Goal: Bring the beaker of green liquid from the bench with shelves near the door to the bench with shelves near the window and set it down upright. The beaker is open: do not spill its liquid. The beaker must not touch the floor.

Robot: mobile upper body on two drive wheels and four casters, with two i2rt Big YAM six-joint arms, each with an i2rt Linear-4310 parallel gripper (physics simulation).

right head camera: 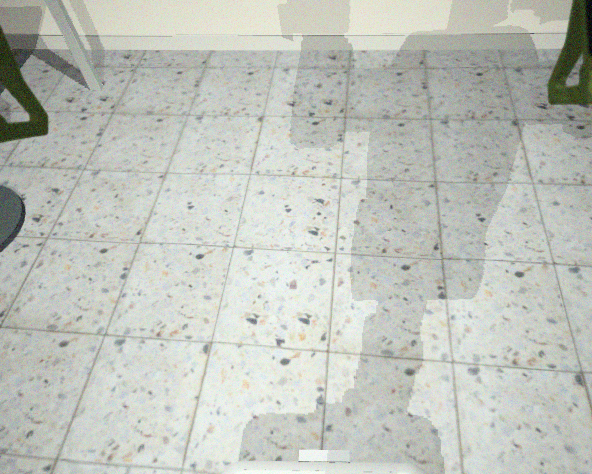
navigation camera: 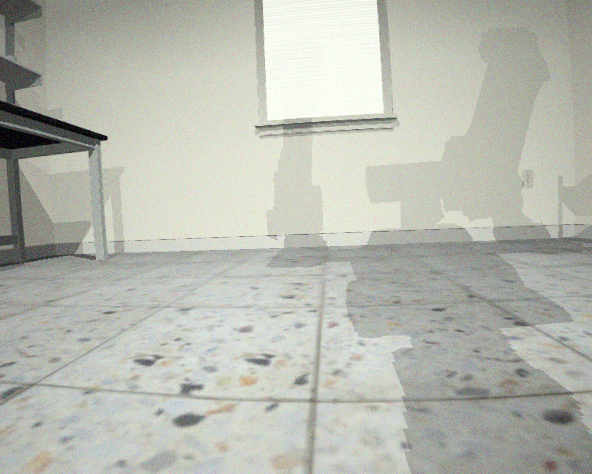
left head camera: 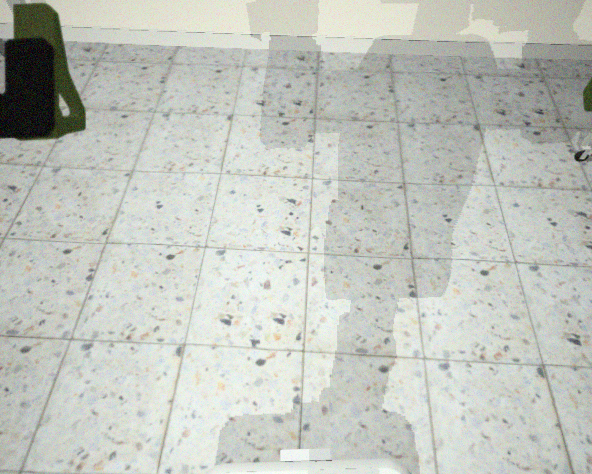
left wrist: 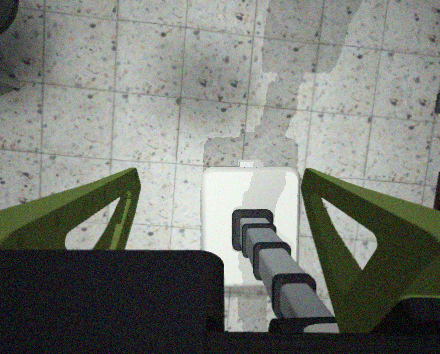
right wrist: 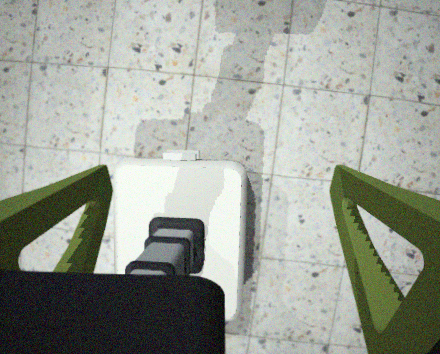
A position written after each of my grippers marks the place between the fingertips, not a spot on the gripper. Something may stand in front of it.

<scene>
In view: my left gripper (left wrist: 220, 177) and my right gripper (right wrist: 221, 177).
</scene>
